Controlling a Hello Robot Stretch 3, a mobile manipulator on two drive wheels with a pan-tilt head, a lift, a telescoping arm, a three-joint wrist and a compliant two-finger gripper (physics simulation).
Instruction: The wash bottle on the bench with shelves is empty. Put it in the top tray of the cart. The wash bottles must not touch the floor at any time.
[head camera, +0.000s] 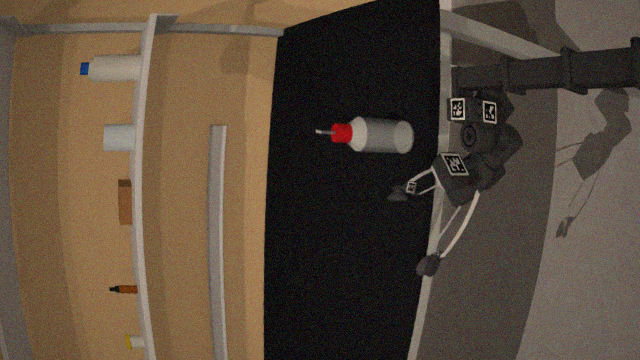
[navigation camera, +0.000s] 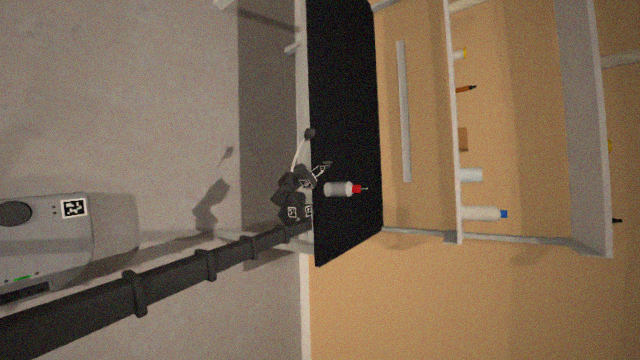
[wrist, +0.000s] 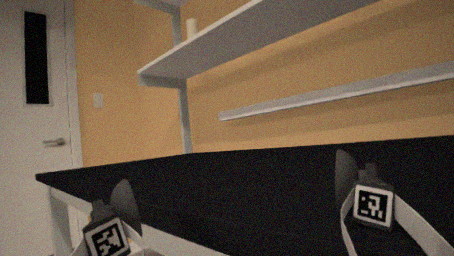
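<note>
The wash bottle, whitish and translucent with a red cap and thin spout, stands upright on the black top of the bench. It does not show in the wrist view. My gripper is open, its fingers wide apart with nothing between them. It is at the bench's front edge, to one side of the bottle and apart from it, pointing along the bench. The cart does not show in these views.
A shelf above the bench holds a blue-capped bottle, a pale container, a brown box and small bottles. My arm reaches over the floor. A door stands beyond the bench.
</note>
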